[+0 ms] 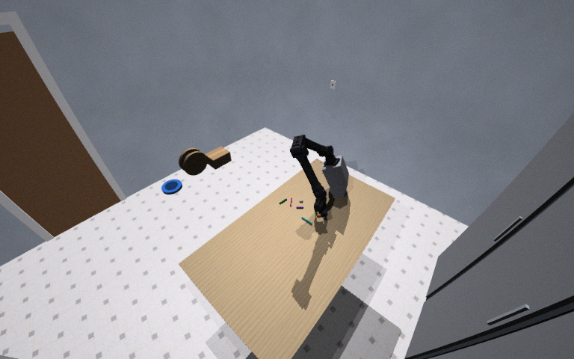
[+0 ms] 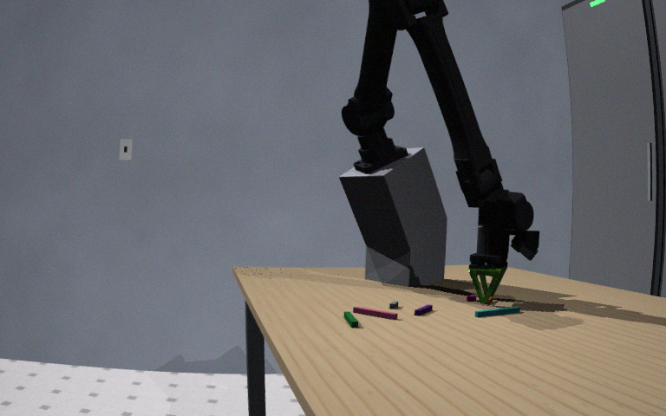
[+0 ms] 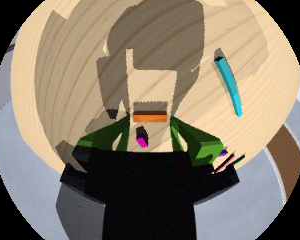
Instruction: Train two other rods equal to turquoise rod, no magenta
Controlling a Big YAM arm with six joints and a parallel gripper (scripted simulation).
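Right now my hand is 1 cm above the orange rod. Also, from my hand: purple rod 3 cm ahead, 17 cm to the right, 1 cm below; then magenta rod 3 cm behind, 2 cm to the right, 1 cm below; then turquoise rod 11 cm ahead, 5 cm to the right, 1 cm below.
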